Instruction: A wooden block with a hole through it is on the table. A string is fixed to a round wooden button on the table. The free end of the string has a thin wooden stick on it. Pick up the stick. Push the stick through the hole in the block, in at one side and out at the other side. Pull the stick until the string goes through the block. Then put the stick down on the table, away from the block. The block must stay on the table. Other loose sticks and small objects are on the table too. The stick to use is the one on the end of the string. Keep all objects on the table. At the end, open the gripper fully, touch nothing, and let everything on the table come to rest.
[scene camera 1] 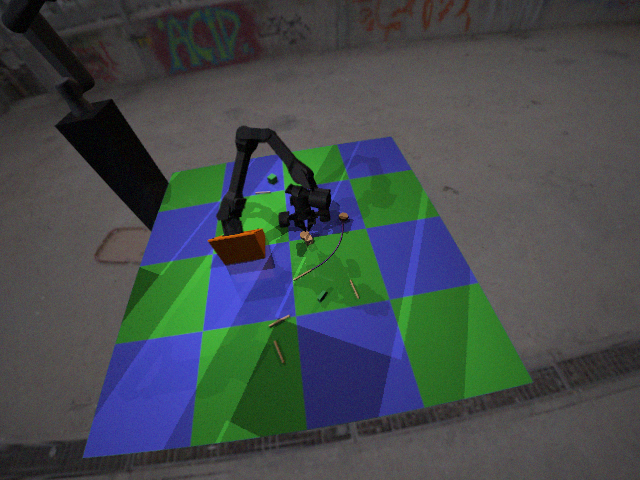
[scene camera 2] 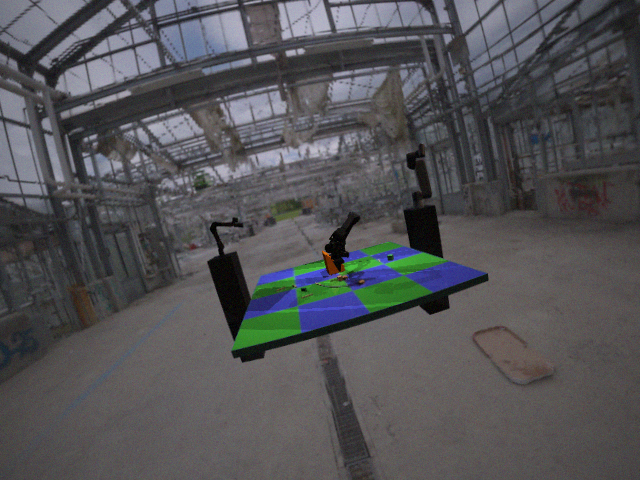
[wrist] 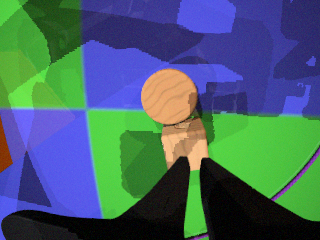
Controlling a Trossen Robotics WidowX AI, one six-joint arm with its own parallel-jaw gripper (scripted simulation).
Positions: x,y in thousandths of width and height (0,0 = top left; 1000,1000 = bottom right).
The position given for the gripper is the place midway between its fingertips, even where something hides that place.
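Shut, holding nothing: the gripper (scene camera 1: 480,480). Also visible: the gripper (wrist: 605,690).
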